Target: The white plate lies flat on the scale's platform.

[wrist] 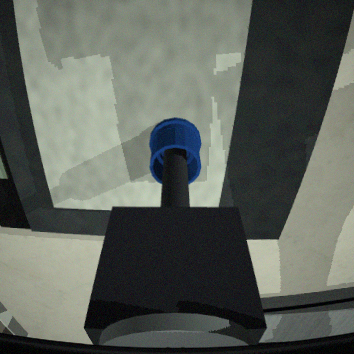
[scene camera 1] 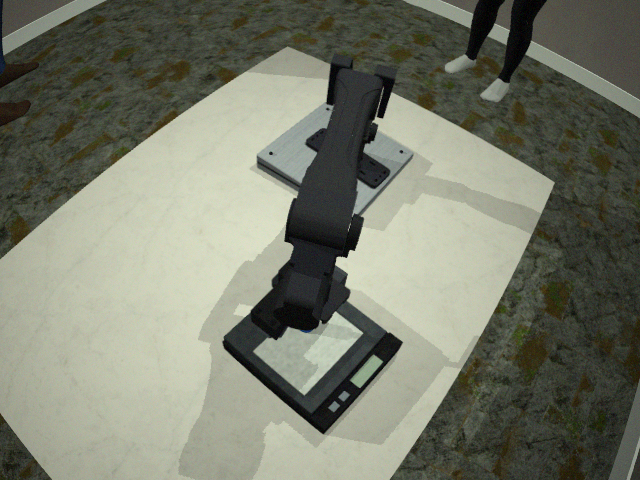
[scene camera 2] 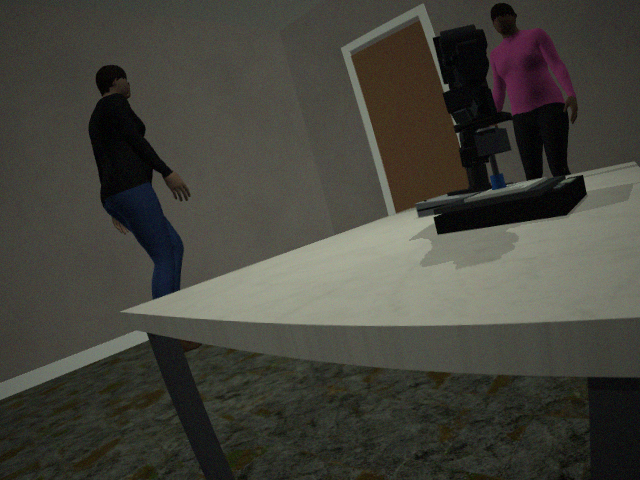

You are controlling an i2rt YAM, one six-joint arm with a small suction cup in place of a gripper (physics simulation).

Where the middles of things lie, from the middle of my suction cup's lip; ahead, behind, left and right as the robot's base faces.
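Labels:
From my suction cup, I can see the white plate point(scene camera 1: 302, 359) 10 mm below it, 20 mm ahead of it and 20 mm to the left of it. There's a scale point(scene camera 1: 331, 396) too, and that's 40 mm below my suction cup, 30 mm to the left of it and 10 mm ahead of it.

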